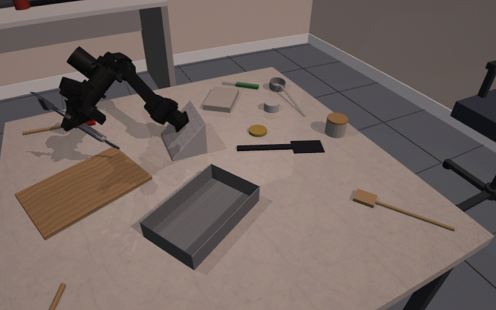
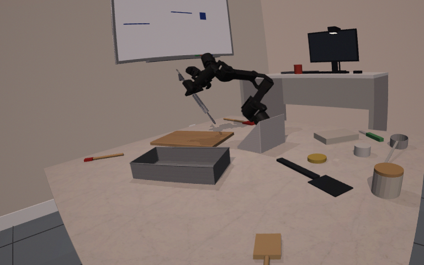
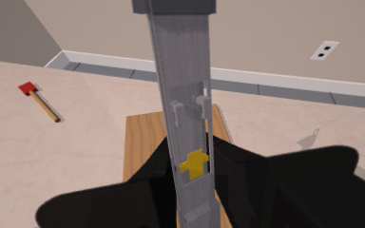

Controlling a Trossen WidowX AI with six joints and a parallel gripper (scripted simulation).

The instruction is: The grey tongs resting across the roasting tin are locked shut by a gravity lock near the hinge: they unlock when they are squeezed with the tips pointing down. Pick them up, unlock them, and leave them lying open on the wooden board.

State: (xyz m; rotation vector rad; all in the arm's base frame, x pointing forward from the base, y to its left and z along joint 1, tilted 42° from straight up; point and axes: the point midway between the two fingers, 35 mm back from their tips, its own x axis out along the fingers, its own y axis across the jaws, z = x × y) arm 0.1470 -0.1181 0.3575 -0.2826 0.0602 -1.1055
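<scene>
The wooden board lies 22 cm below my gripper tip. From my gripper tip the other things lie so: yellow lock piece: 1 cm behind, 2 cm to the left, 3 cm above; then yellow disc: 14 cm behind, 64 cm to the left, 22 cm below; then roasting tin: 23 cm ahead, 34 cm to the left, 20 cm below.
</scene>
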